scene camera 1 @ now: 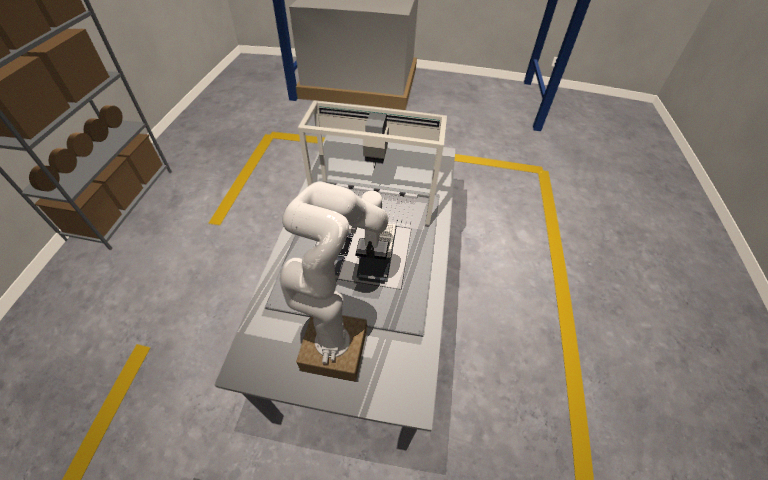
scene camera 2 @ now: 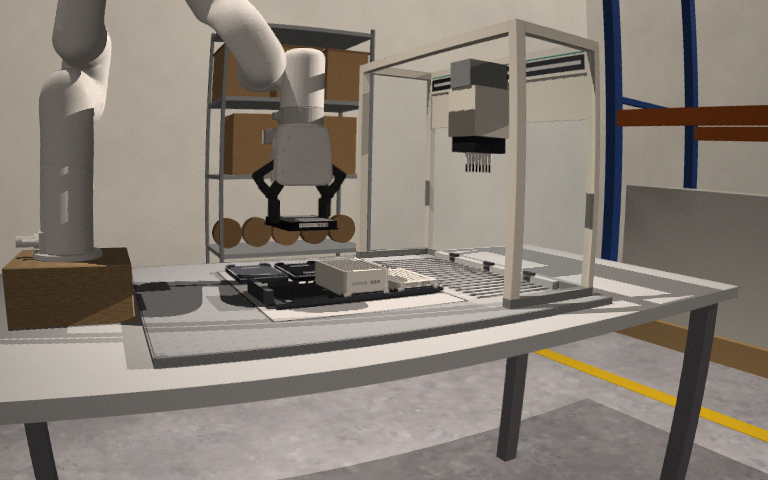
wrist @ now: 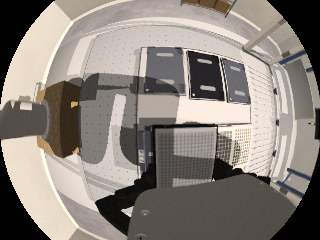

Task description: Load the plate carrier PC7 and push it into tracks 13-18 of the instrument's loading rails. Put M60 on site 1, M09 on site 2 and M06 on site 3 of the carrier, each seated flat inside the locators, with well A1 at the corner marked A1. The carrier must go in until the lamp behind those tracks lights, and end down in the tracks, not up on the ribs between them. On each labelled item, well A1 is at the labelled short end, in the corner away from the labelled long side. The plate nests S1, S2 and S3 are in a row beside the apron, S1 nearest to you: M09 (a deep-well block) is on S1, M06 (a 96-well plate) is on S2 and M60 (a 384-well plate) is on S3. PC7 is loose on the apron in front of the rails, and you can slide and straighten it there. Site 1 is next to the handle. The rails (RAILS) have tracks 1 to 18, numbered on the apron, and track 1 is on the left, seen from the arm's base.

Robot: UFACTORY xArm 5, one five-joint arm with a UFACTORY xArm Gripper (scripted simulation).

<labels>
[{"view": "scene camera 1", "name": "carrier PC7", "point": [370,269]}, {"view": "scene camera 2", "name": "my gripper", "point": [299,222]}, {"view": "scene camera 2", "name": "carrier PC7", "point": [293,293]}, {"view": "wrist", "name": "my gripper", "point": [185,171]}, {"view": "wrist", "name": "plate nest S2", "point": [205,74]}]
</labels>
